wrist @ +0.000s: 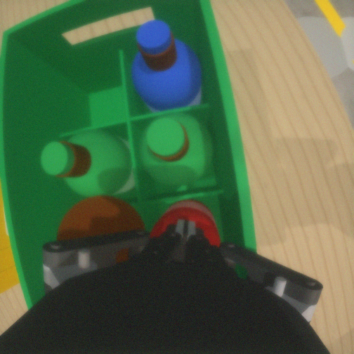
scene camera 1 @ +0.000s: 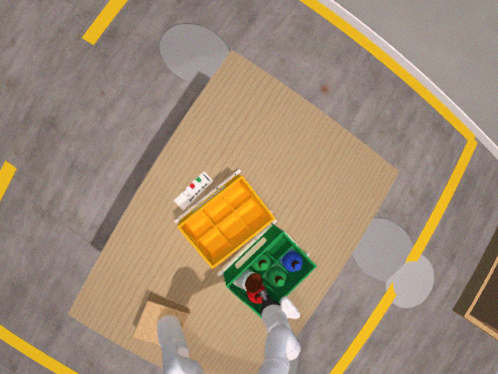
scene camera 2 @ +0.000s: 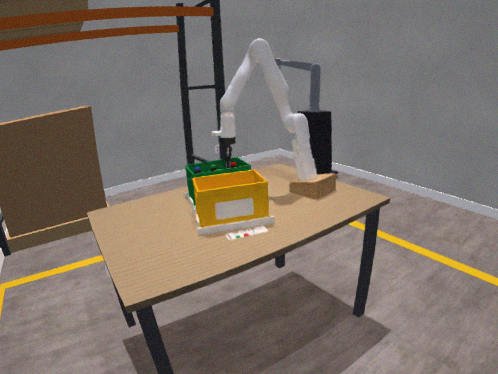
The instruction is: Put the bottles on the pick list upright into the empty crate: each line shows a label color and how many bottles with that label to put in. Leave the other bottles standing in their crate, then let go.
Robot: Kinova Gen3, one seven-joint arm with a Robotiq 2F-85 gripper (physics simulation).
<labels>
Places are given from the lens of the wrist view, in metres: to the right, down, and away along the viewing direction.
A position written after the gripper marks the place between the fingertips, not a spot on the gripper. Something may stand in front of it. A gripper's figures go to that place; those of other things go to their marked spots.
gripper (wrist: 184, 231): 0.01, 0.04, 0.17
red bottle (wrist: 187, 209): 0.01, 0.03, 0.21
green bottle (wrist: 175, 148): 0.00, -0.02, 0.14
blue bottle (wrist: 165, 72): -0.01, -0.09, 0.18
The marked spots on the green bottle and the blue bottle are 0.08 m apart.
</labels>
